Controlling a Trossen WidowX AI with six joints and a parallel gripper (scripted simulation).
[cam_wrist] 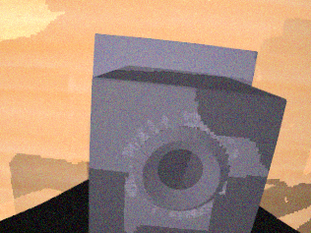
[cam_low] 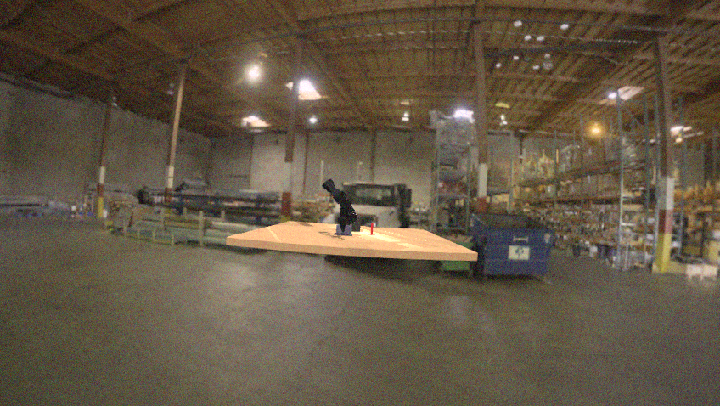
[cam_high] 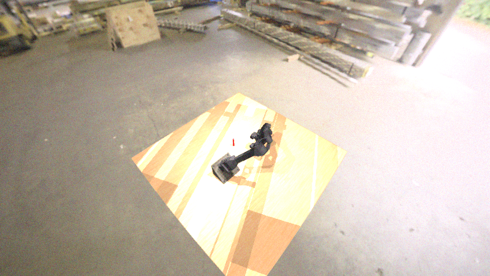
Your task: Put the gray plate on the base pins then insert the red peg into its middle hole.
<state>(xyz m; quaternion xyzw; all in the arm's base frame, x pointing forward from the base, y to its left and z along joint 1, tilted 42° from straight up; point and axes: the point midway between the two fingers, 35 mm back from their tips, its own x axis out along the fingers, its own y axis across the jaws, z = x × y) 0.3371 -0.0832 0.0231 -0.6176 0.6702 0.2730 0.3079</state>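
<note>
Right now my gripper tip is 3 cm below the gray plate. The rest, counted from my gripper tip: red peg 20 cm to the left, 10 cm behind, 2 cm above.
</note>
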